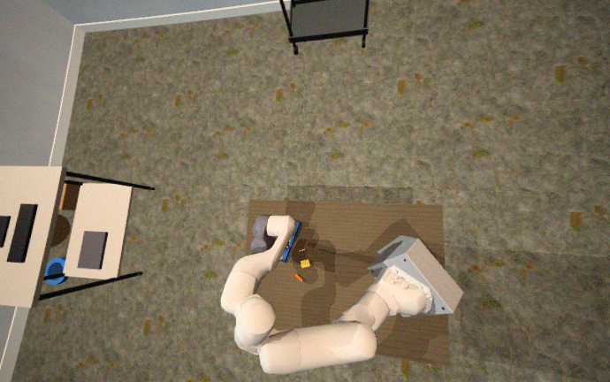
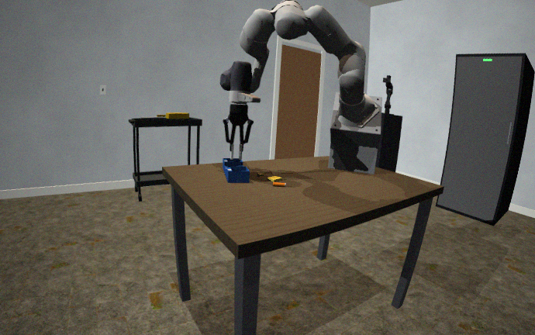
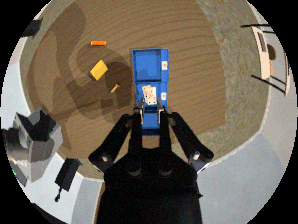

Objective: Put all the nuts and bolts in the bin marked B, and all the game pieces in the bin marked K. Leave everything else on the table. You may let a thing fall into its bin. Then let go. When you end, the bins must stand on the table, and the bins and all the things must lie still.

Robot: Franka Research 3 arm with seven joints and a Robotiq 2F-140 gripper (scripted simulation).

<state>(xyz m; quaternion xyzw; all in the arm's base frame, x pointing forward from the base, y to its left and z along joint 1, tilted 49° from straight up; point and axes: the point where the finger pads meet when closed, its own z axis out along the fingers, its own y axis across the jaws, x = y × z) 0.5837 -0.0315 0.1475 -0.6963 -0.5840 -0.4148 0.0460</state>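
Right now my hand is 100 mm past the thin tan bolt, 90 mm above it and 30 mm to the right of it. From my hand the other things lie so: yellow block: 150 mm behind, 100 mm below, 90 mm to the left; pale beige piece: 80 mm below; orange piece: 170 mm to the left, 150 mm behind, 90 mm below.
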